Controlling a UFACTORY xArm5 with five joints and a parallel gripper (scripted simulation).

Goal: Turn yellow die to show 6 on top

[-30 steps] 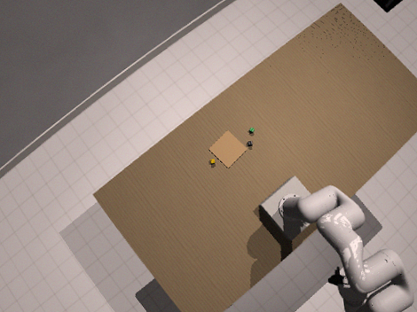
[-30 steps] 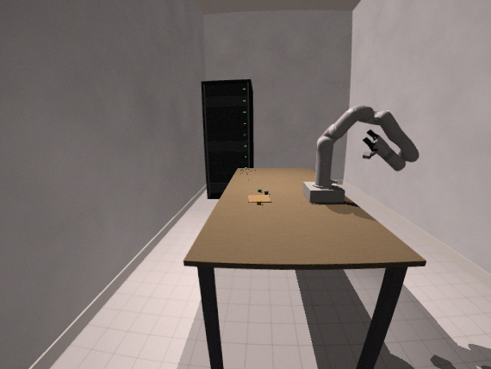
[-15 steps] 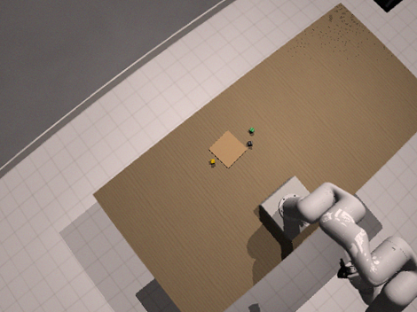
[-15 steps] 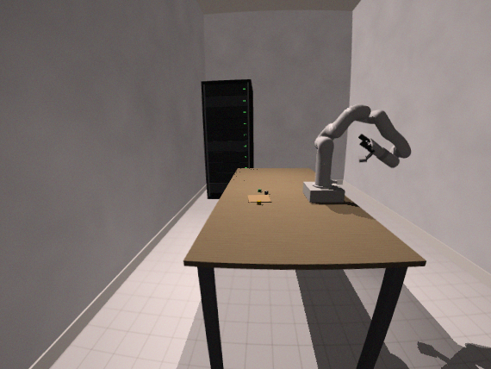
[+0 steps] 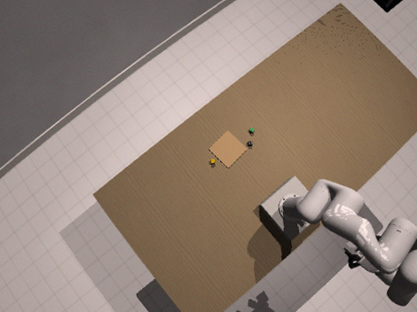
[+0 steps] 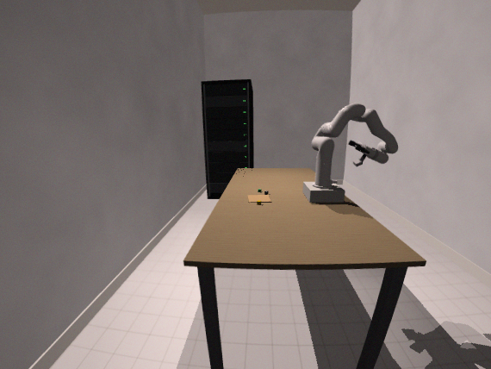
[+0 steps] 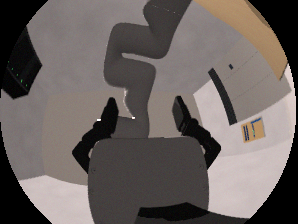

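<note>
Right now my hand is 60 cm short of the green die, 16 cm to the left of it and 33 cm above it. Round my hand: black die: 56 cm ahead, 10 cm to the right, 33 cm below; yellow die: 64 cm ahead, 10 cm to the left, 33 cm below; tan mat: 62 cm ahead, 34 cm below.
</note>
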